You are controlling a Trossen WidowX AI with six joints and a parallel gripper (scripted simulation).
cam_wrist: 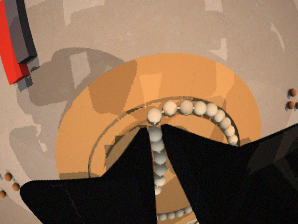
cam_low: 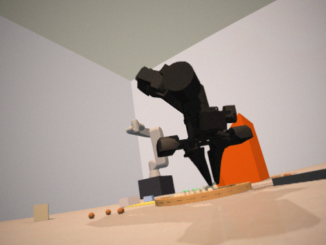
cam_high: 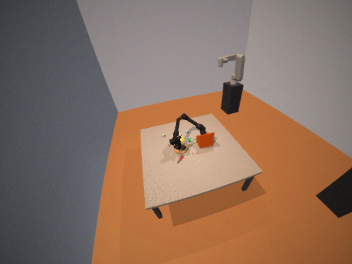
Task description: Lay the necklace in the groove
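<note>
Right now the round wooden bead board is 3 cm behind my gripper tip, 4 cm to the right of it and 1 cm below it. Also, from my gripper tip: tan cube 13 cm ahead, 37 cm to the right; yellow flat piece 9 cm behind, 21 cm to the right, 2 cm below; red-handled tool 2 cm ahead, 14 cm to the left, 1 cm below.
</note>
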